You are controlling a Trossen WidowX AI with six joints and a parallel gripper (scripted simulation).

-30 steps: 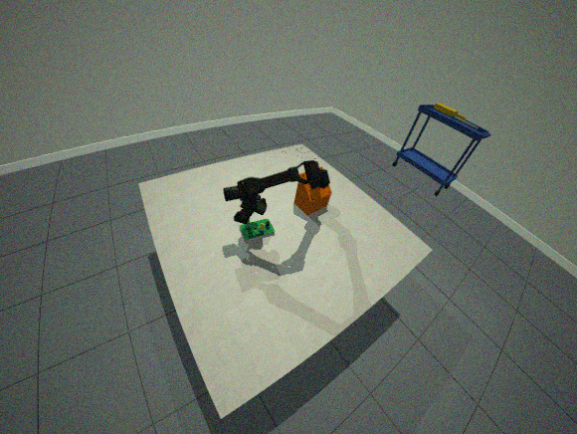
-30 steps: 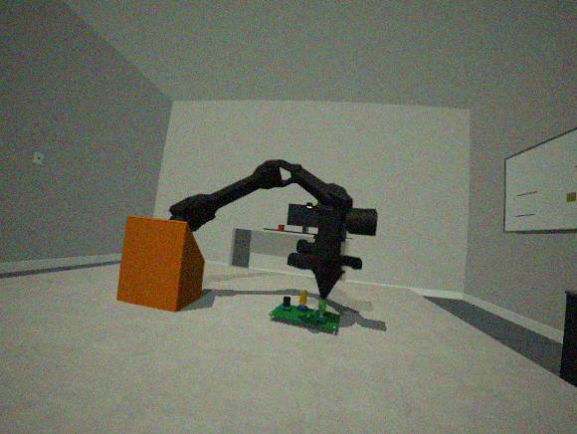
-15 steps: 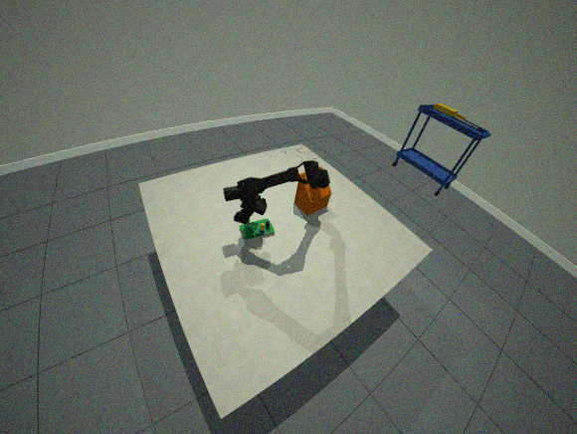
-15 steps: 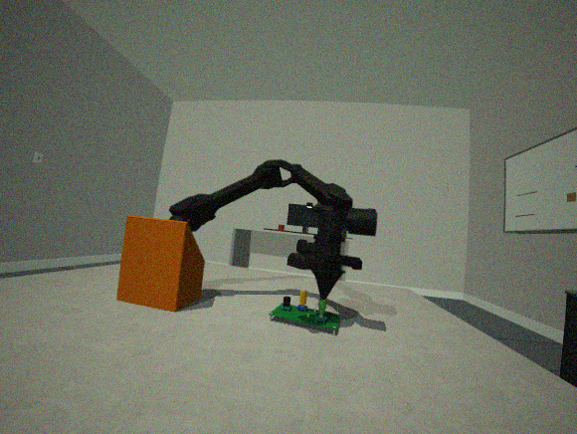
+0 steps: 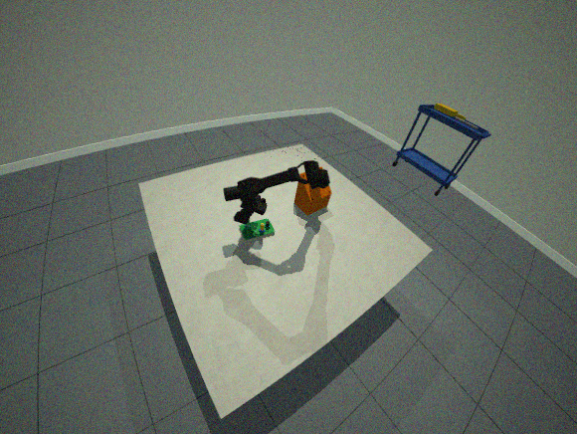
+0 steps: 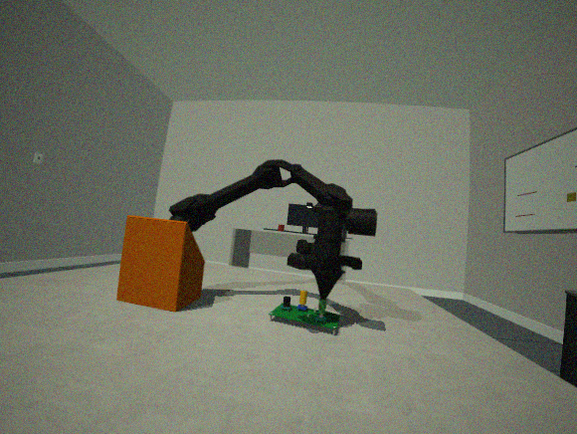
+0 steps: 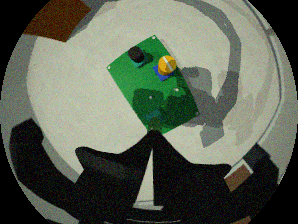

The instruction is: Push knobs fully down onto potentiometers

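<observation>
The green knob lies 10 mm below my gripper tip. Also, from my gripper tip: yellow knob: 50 mm behind, 60 mm to the left, 20 mm below.
</observation>
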